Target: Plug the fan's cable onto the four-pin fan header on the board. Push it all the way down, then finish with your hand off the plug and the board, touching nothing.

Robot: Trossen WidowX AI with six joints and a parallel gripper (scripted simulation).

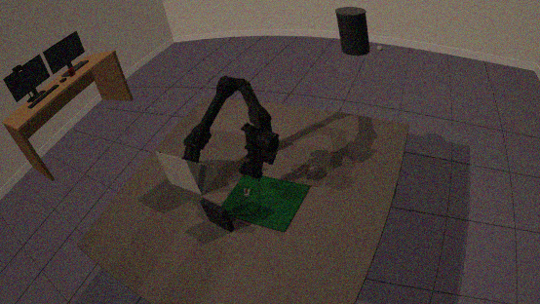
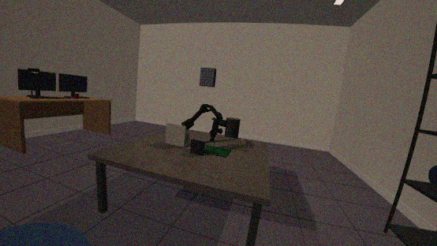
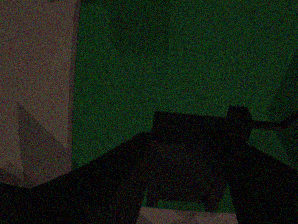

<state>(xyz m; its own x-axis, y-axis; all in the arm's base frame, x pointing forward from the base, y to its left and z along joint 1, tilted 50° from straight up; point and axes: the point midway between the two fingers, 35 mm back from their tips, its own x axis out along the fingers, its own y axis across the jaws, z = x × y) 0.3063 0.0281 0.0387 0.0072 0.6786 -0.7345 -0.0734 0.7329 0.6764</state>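
The green board is 30 mm ahead of my gripper tip, 60 mm to the right of it and 90 mm below it. Round my gripper tip: dark fan: 70 mm behind, 220 mm to the right, 20 mm below; then dark fan plug: 10 mm behind.
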